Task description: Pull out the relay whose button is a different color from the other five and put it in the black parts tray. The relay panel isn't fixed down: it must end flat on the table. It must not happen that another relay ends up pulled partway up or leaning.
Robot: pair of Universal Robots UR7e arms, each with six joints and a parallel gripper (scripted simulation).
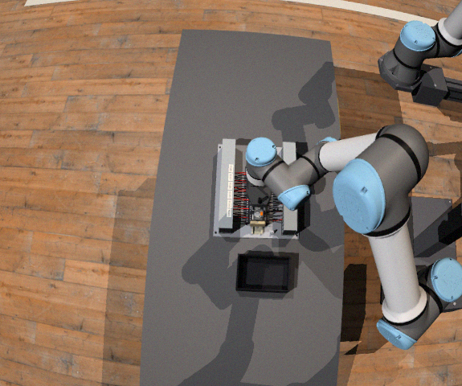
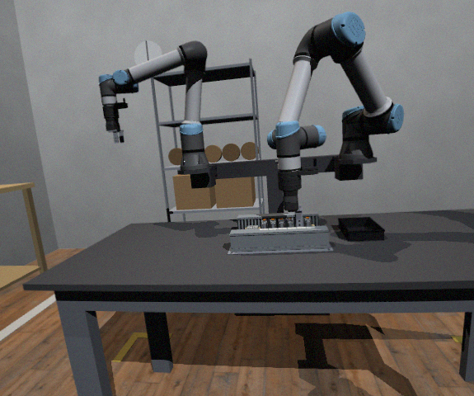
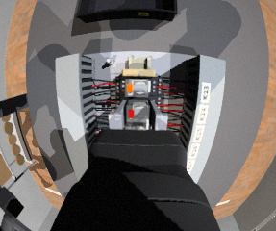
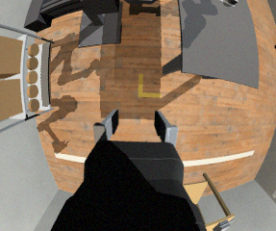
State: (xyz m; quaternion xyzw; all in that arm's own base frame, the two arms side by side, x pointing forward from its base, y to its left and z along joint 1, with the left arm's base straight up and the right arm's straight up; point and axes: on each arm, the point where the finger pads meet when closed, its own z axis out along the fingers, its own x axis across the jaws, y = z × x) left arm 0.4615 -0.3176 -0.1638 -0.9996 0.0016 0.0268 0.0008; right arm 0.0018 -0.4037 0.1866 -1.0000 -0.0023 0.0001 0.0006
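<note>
The red-button relay lies 10 mm below my left hand. From my left hand the other things lie so: relay panel: 70 mm to the right, 30 mm below; black parts tray: 210 mm to the left, 50 mm below, 40 mm behind; orange-button relay: 30 mm to the left, 10 mm below.
</note>
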